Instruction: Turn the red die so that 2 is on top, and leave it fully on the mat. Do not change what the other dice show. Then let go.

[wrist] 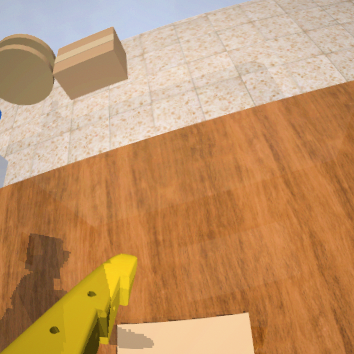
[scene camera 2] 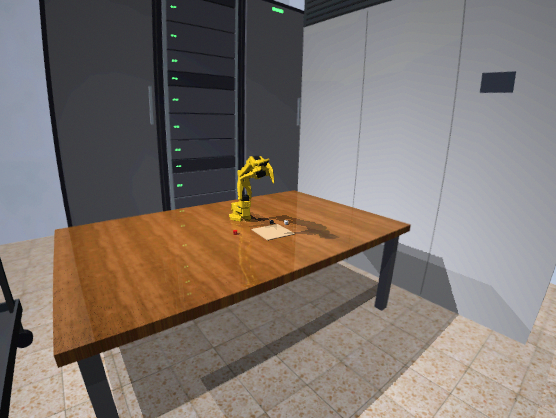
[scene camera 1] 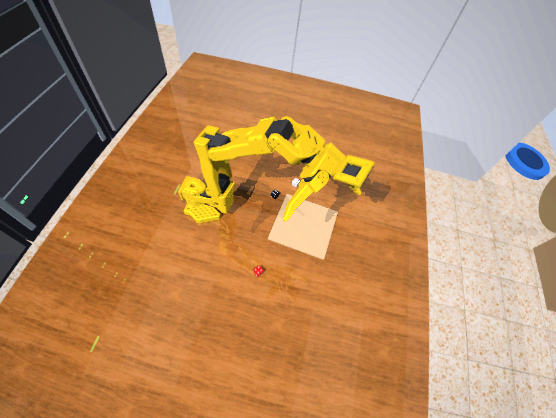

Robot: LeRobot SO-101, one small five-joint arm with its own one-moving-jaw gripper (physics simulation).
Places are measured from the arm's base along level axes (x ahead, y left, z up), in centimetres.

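Pixels of known places: hand at its tool point: (wrist: 133,274) (scene camera 2: 272,182) (scene camera 1: 357,193); arm's base at its link origin: (scene camera 2: 242,219) (scene camera 1: 214,206).
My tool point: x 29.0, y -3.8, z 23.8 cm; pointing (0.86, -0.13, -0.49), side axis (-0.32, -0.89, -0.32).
Observation:
For each thing: its top centre in the pictures, then the offset to it from my tool point. Level surfaces: height alone.
- red die at its top centre: (scene camera 1: 258,269) (scene camera 2: 235,230) dx -13.6, dy -9.4, dz -22.2 cm
- pale mat at its top centre: (scene camera 1: 304,224) (scene camera 2: 272,231) dx -6.2, dy +5.3, dz -23.4 cm
- black die at its top centre: (scene camera 1: 275,192) (scene camera 2: 271,220) dx -15.4, dy +11.5, dz -22.2 cm
- white die at its top centre: (scene camera 1: 296,180) (scene camera 2: 286,220) dx -11.0, dy +17.0, dz -22.2 cm
- wooden table at its surface level: dz -23.8 cm
The red die (scene camera 1: 258,270) (scene camera 2: 235,232) lies on the bare table, apart from the pale mat (scene camera 1: 310,240) (scene camera 2: 272,234) (wrist: 200,337). It has light pips, too small to read for certain. It does not show in the wrist view. A black die (scene camera 1: 275,194) (scene camera 2: 271,222) and a white die (scene camera 1: 296,182) (scene camera 2: 286,222) lie off the mat, near its arm-side edge; their top numbers are too small to read. My gripper (scene camera 1: 321,205) is fully open and empty, raised high above the table around the mat, well away from the red die. One notched jaw (wrist: 120,275) shows in the wrist view.
The arm's base (scene camera 1: 202,207) (scene camera 2: 240,212) stands on the wooden table (scene camera 1: 150,320) (scene camera 2: 150,270). The table's far edge crosses the wrist view. A cardboard box (wrist: 92,65), a round brown object (wrist: 25,72) and a blue ring-shaped object (scene camera 1: 515,167) are off the table.

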